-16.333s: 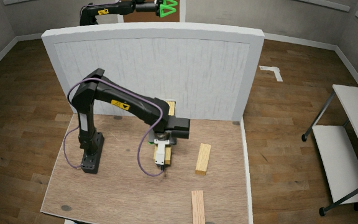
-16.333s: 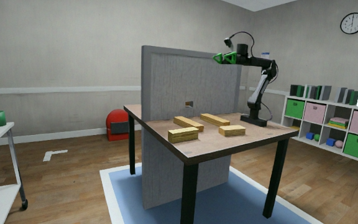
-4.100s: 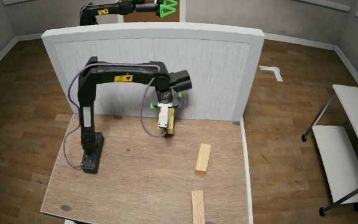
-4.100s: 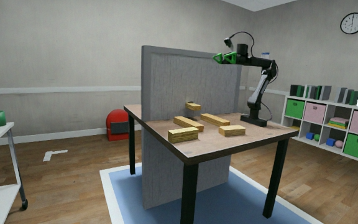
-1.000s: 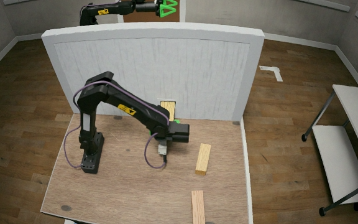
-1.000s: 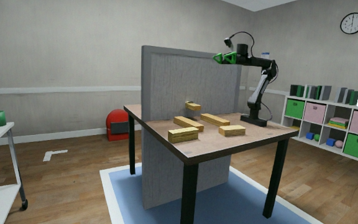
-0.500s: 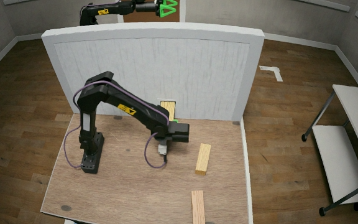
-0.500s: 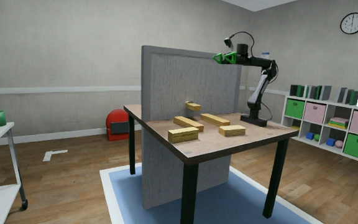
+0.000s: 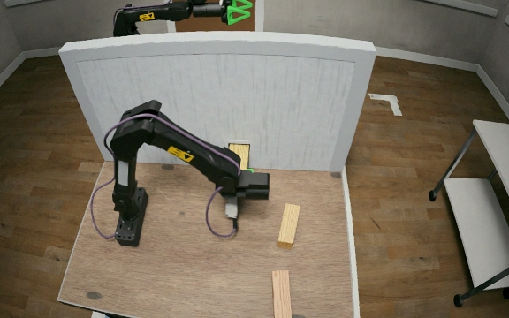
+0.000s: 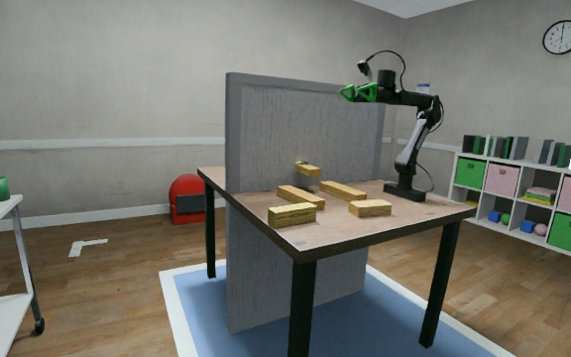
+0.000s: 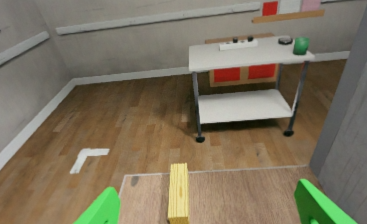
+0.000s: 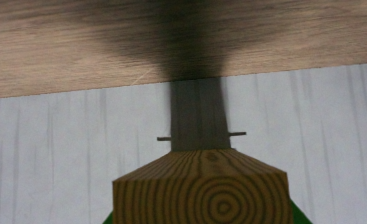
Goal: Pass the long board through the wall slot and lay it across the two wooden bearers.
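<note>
Now: the long board 350 mm to the right of my left hand, 340 mm below it and 30 mm behind it.
</note>
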